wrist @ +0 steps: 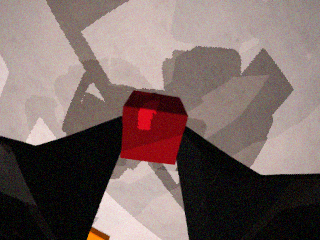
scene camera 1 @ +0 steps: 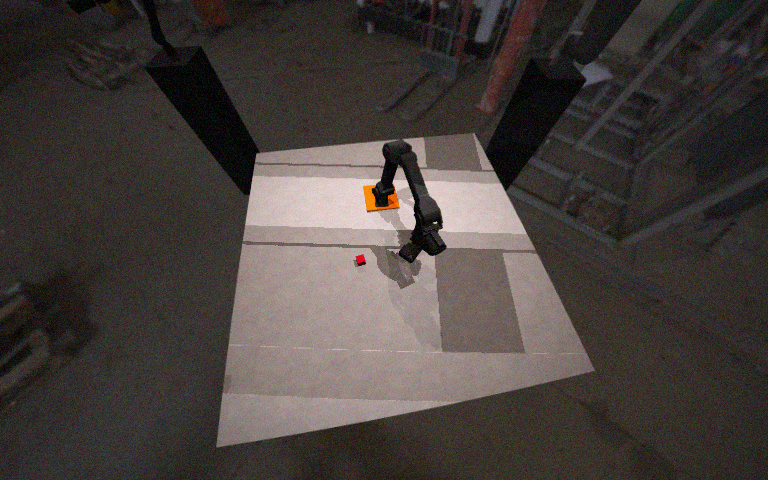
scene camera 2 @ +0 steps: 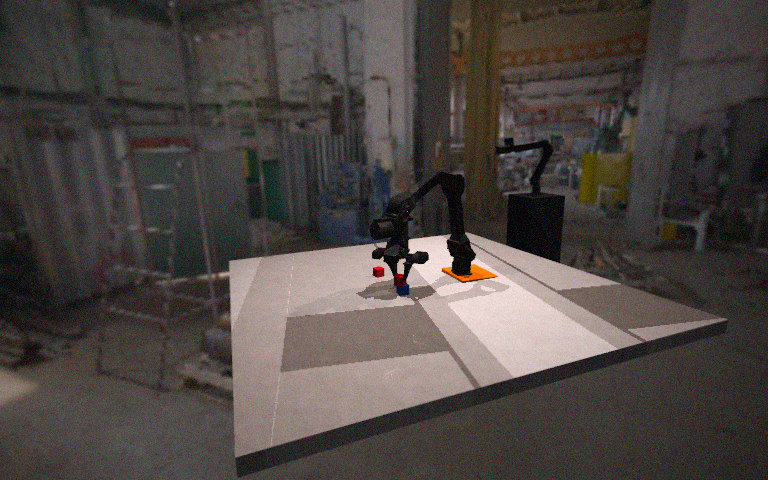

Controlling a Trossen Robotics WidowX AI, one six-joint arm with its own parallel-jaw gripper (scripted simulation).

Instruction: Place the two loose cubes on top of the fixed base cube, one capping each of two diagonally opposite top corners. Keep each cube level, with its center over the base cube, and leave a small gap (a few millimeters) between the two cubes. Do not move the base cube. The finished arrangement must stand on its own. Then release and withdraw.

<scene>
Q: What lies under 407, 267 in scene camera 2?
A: The gripper.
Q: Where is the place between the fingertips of the gripper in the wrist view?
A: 152, 127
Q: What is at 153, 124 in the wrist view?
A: A red cube.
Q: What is the gripper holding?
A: A red cube.
</scene>
